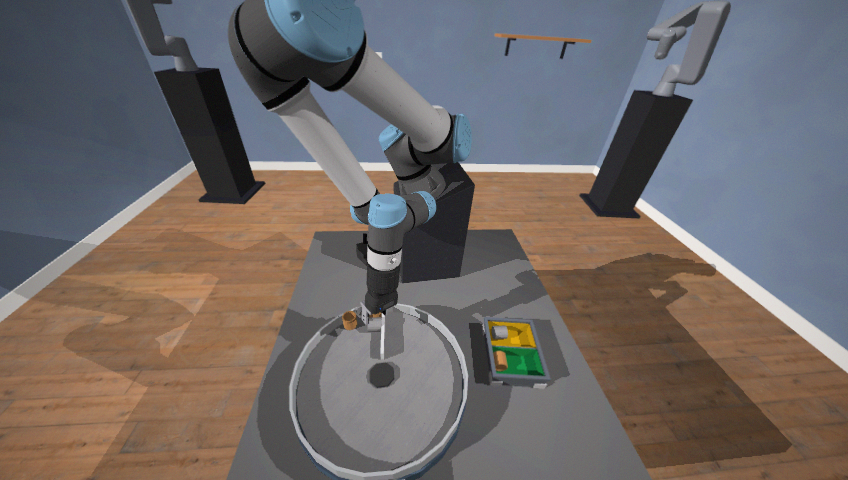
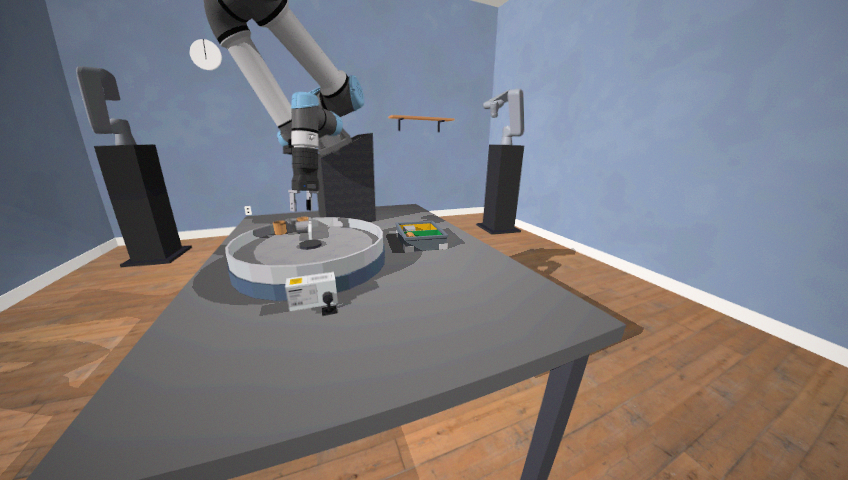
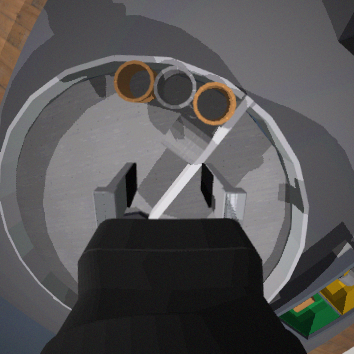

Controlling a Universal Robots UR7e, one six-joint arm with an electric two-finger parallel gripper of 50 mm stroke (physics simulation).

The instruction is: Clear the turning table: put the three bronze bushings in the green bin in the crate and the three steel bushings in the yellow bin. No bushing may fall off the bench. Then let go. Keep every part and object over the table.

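Places are measured from the arm's base along level axes (x right, y up, z back), in centimetres.
Pixels of known places: gripper, fingertip midpoint: (image 1: 374,317) (image 2: 301,210) (image 3: 168,175); arm's base at its link origin: (image 1: 423,190) (image 2: 336,147).
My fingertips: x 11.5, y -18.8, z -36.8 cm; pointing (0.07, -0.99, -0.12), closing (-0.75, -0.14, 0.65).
Observation:
For each thing: its top centre in the pictures, then the offset to it from my fingertips. "pt": a spot on its surface instead.
- crate at its top centre: (image 3: 330,306) (image 1: 514,345) (image 2: 420,228) dy -8.2, dx -39.0, dz -1.3 cm
- green bin at a spot on its surface: (image 1: 526,361) pt dy -12.6, dx -43.0, dz -3.4 cm
- yellow bin at a spot on its surface: (image 1: 523,334) pt dy -12.6, dx -44.5, dz +5.6 cm
- thin white bar at a spot on its surface: (image 3: 175,192) (image 1: 383,337) pt dy -5.0, dx -2.4, dz -2.6 cm
- white carton at a spot on its surface: (image 2: 311,291) pt dy -9.3, dx -5.6, dz -36.8 cm
- small black object at a spot on its surface: (image 2: 327,302) pt dy -11.0, dx -8.8, dz -39.3 cm
The turning table (image 1: 386,422) (image 2: 309,270) (image 3: 90,150) has a raised rim. Near its back rim, a bronze bushing (image 1: 349,321) (image 2: 279,227) (image 3: 118,85), a steel bushing (image 3: 156,87) and a second bronze bushing (image 3: 196,103) stand upright in a row. Another steel bushing (image 1: 374,324) (image 2: 302,226) (image 3: 185,141) lies on its side before them, beside the bar. In the crate (image 1: 520,378), a bronze bushing (image 1: 500,360) (image 3: 303,305) lies in the green bin (image 1: 526,361) and a steel bushing (image 1: 499,332) in the yellow bin (image 1: 523,334). My gripper (image 2: 301,205) (image 3: 168,175) is open and empty, above the table's back part.
A thin white bar (image 1: 382,342) (image 3: 175,192) runs from the turning table's hub towards the back rim, close to the bushings. A white carton (image 2: 311,291) and a small black object (image 2: 327,302) stand in front of the turning table. The crate is to its right.

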